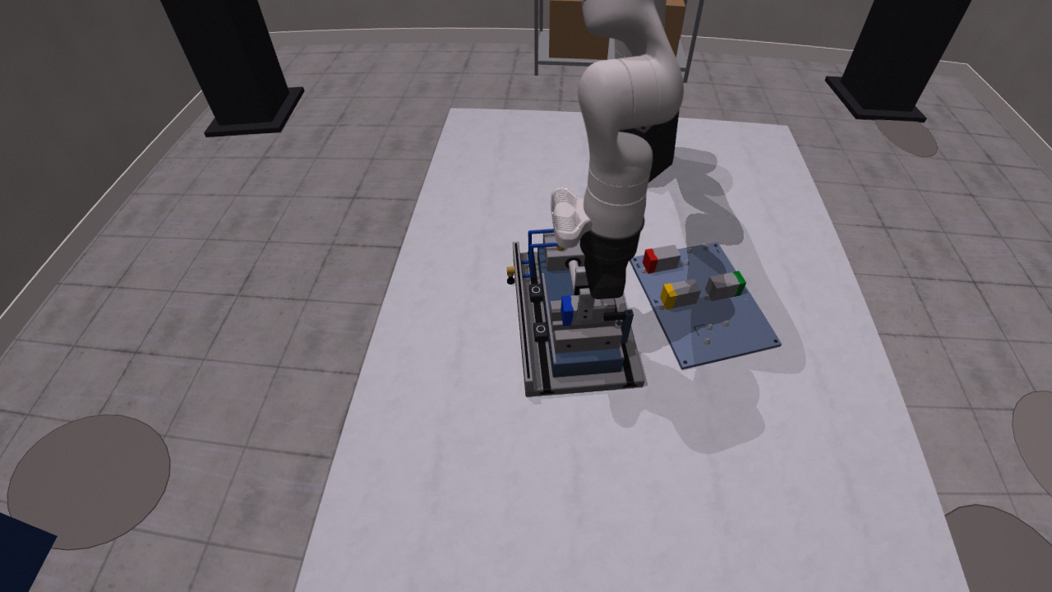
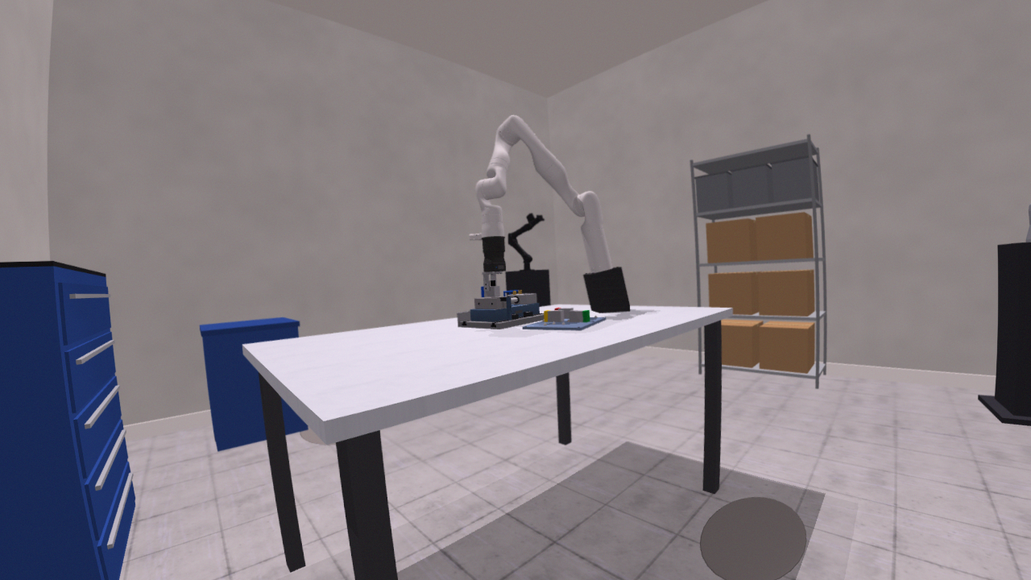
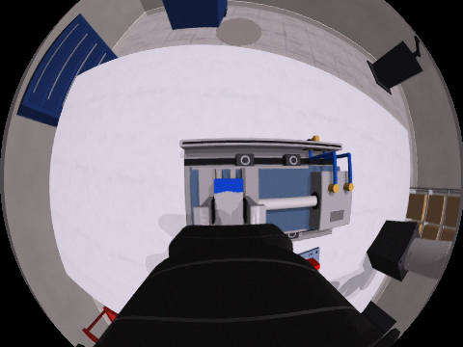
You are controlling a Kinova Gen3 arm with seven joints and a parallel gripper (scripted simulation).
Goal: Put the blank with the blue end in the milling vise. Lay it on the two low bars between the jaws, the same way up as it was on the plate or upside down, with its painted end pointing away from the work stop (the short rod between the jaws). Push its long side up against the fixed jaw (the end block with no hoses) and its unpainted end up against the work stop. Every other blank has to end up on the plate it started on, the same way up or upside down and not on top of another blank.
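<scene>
Right now my hand is 2 cm above the blue-ended blank. Also, from my hand: vise base rail 7 cm behind, 9 cm to the right, 10 cm below; then work stop rod 1 cm behind, 5 cm to the left, 5 cm below; then fixed jaw 3 cm ahead, 1 cm to the left, 6 cm below.
</scene>
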